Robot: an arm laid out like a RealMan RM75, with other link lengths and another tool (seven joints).
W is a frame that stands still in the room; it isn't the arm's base.
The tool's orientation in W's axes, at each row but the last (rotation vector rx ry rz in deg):
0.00, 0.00, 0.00
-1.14, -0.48, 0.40
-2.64, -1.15, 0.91
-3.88, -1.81, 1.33
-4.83, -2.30, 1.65
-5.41, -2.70, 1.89
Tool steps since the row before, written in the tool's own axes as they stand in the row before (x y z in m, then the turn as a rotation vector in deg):
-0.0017, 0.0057, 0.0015, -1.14, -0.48, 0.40
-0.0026, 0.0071, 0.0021, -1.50, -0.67, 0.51
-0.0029, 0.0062, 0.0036, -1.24, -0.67, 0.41
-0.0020, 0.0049, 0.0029, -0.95, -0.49, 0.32
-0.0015, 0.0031, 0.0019, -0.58, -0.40, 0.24
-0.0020, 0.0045, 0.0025, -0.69, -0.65, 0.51
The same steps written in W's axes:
-0.0017, 0.0057, 0.0015, -1.14, -0.48, 0.40
-0.0027, 0.0071, 0.0019, -1.50, -0.67, 0.51
-0.0031, 0.0063, 0.0033, -1.24, -0.67, 0.42
-0.0022, 0.0050, 0.0025, -0.95, -0.49, 0.32
-0.0017, 0.0032, 0.0016, -0.58, -0.40, 0.25
-0.0023, 0.0046, 0.0020, -0.69, -0.62, 0.54

